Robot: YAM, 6 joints.
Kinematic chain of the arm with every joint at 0, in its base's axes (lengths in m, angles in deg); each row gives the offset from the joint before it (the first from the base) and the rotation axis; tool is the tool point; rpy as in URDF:
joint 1: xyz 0 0 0.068 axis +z
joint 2: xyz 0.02 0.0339 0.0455 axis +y
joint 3: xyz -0.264 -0.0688 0 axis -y
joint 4: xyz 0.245 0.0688 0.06 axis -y
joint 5: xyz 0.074 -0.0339 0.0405 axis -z
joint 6: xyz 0.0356 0 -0.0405 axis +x
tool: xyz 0 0 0 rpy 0 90 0
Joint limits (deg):
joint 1: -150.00..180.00
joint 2: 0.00..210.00
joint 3: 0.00..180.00
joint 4: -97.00..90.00
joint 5: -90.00..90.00
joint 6: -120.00..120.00
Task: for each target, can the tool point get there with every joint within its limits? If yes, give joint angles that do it. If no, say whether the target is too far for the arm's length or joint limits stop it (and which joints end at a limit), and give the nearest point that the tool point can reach.
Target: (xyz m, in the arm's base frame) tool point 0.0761 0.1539 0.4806
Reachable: yes | joints 67.19 51.21 58.34 34.22 17.22 -10.04
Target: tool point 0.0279 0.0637 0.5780
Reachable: yes | joints 41.64 49.50 79.75 39.16 -54.70 -3.20
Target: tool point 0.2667 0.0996 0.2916
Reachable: yes | joints 22.47 72.59 38.32 42.02 16.11 81.06
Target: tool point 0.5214 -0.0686 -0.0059
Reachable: yes | joints -3.79 169.72 136.94 -52.77 72.72 -20.84
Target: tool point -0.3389 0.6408 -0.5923
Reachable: no: too far | nearest point -0.2243 0.4241 -0.2969 | short by 0.384 m
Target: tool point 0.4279 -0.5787 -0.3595
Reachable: no: too far | nearest point 0.3221 -0.4356 -0.2307 | short by 0.220 m
